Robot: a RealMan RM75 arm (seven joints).
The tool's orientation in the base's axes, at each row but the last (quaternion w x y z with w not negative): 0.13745, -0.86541, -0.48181, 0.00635; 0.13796, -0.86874, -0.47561, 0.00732; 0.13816, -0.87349, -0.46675, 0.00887; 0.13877, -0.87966, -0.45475, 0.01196; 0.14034, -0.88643, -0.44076, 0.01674; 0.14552, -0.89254, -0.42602, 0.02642; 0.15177, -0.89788, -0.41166, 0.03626
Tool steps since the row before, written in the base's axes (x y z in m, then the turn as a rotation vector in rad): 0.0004, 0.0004, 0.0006, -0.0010, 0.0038, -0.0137; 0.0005, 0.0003, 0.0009, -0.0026, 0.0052, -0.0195; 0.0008, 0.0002, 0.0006, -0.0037, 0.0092, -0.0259; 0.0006, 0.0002, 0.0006, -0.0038, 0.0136, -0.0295; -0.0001, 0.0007, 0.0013, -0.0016, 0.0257, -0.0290; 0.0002, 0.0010, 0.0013, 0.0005, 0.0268, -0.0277; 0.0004, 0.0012, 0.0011, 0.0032, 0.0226, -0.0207
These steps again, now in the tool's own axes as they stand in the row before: 0.0006, 0.0000, -0.0005, 0.0010, 0.0006, 0.0142; 0.0006, 0.0000, -0.0009, 0.0006, 0.0000, 0.0203; 0.0007, 0.0004, -0.0006, 0.0025, -0.0014, 0.0276; 0.0006, 0.0002, -0.0006, 0.0056, -0.0030, 0.0321; 0.0006, -0.0008, -0.0011, 0.0165, -0.0083, 0.0341; 0.0010, -0.0008, -0.0010, 0.0188, -0.0077, 0.0328; 0.0012, -0.0008, -0.0008, 0.0178, -0.0053, 0.0246
